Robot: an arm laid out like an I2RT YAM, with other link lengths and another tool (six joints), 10 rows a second.
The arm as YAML. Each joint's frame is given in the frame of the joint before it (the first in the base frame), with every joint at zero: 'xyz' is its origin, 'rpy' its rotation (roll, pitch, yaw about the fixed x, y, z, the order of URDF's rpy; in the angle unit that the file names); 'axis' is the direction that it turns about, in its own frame. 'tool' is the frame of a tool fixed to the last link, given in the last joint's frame.
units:
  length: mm
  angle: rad
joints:
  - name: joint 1
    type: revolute
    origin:
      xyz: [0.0, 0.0, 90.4]
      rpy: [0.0, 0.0, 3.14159]
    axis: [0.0, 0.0, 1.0]
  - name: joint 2
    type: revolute
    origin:
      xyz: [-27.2, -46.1, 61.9]
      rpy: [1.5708, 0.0, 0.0]
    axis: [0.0, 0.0, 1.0]
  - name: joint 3
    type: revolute
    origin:
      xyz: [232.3, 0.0, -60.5]
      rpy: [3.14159, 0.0, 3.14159]
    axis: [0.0, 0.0, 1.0]
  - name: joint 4
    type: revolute
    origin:
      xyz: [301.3, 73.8, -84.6]
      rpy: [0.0, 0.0, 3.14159]
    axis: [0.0, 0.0, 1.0]
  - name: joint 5
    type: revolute
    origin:
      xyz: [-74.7, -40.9, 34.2]
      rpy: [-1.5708, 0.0, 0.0]
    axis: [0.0, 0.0, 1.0]
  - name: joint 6
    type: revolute
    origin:
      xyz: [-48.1, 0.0, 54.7]
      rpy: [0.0, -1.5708, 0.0]
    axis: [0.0, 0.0, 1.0]
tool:
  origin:
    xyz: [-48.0, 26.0, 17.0]
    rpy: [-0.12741, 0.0, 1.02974]
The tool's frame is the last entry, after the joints.
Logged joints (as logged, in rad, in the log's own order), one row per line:
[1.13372 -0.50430 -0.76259 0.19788 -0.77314 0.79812]
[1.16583 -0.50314 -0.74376 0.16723 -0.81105 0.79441]
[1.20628 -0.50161 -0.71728 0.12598 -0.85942 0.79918]
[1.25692 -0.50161 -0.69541 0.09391 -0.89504 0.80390]
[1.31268 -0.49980 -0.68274 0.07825 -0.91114 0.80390]
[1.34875 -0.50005 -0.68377 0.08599 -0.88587 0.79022]
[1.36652 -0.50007 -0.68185 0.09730 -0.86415 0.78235]
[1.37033 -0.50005 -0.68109 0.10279 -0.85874 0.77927]
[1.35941 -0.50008 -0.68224 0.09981 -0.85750 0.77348]
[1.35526 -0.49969 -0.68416 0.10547 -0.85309 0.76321]
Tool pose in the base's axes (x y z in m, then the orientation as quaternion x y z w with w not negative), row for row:
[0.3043 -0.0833 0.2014 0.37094 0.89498 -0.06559 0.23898]
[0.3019 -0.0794 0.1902 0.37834 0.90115 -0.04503 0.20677]
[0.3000 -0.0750 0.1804 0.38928 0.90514 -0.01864 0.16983]
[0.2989 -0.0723 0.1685 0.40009 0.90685 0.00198 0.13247]
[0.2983 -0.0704 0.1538 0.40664 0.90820 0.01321 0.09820]
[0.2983 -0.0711 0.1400 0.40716 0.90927 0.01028 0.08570]
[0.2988 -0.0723 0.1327 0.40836 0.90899 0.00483 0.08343]
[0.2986 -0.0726 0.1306 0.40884 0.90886 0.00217 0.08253]
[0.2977 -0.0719 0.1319 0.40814 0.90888 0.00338 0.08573]
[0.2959 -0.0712 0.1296 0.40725 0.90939 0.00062 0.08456]
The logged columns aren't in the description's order. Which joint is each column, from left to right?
Columns, left to right: joint 2, joint 1, joint 6, joint 5, joint 4, joint 3.
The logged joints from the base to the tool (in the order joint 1, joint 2, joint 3, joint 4, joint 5, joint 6), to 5 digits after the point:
[-0.50430 1.13372 0.79812 -0.77314 0.19788 -0.76259]
[-0.50314 1.16583 0.79441 -0.81105 0.16723 -0.74376]
[-0.50161 1.20628 0.79918 -0.85942 0.12598 -0.71728]
[-0.50161 1.25692 0.80390 -0.89504 0.09391 -0.69541]
[-0.49980 1.31268 0.80390 -0.91114 0.07825 -0.68274]
[-0.50005 1.34875 0.79022 -0.88587 0.08599 -0.68377]
[-0.50007 1.36652 0.78235 -0.86415 0.09730 -0.68185]
[-0.50005 1.37033 0.77927 -0.85874 0.10279 -0.68109]
[-0.50008 1.35941 0.77348 -0.85750 0.09981 -0.68224]
[-0.49969 1.35526 0.76321 -0.85309 0.10547 -0.68416]

